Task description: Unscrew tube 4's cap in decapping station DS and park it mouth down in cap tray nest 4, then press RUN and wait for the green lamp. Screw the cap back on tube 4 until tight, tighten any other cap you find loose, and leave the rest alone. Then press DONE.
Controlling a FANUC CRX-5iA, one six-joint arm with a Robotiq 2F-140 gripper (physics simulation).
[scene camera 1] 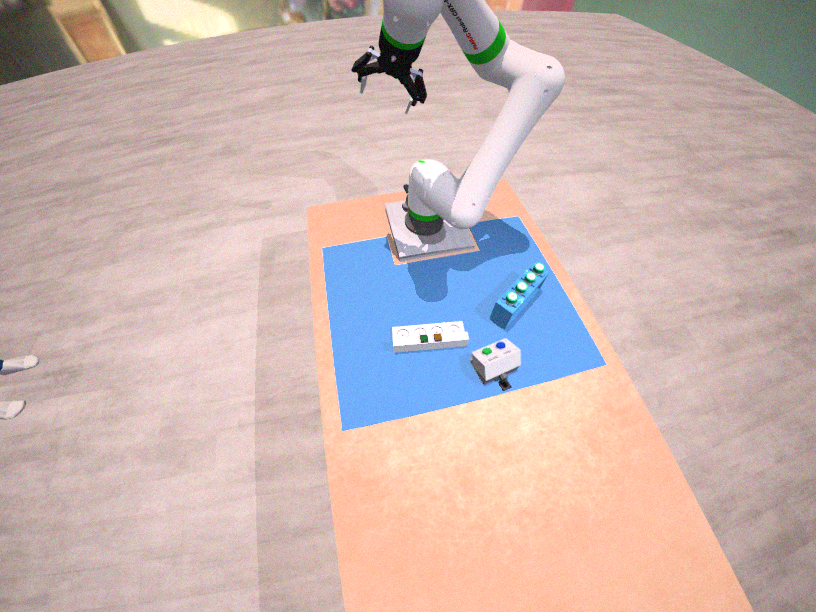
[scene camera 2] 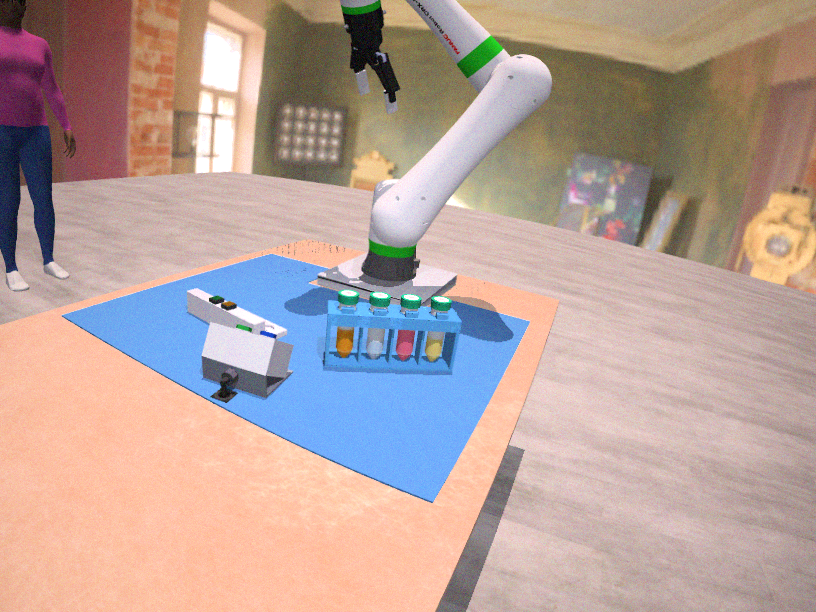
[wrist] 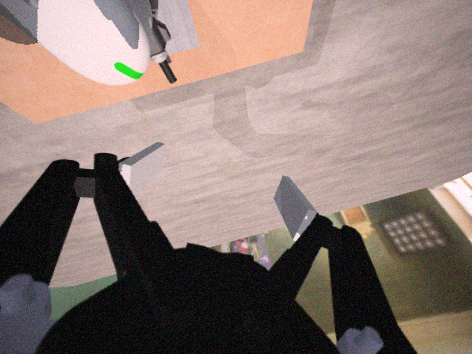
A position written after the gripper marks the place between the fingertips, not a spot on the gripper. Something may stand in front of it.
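Note:
Button box (scene camera 2: 257, 364), visible also in scene camera 1 (scene camera 1: 500, 362). Blue mat (scene camera 2: 406, 429), likewise visible in scene camera 1 (scene camera 1: 367, 294). The gripper (scene camera 2: 378, 102) is open and holds nothing; it appears also in scene camera 1 (scene camera 1: 385, 98) and the wrist view (wrist: 223, 172).

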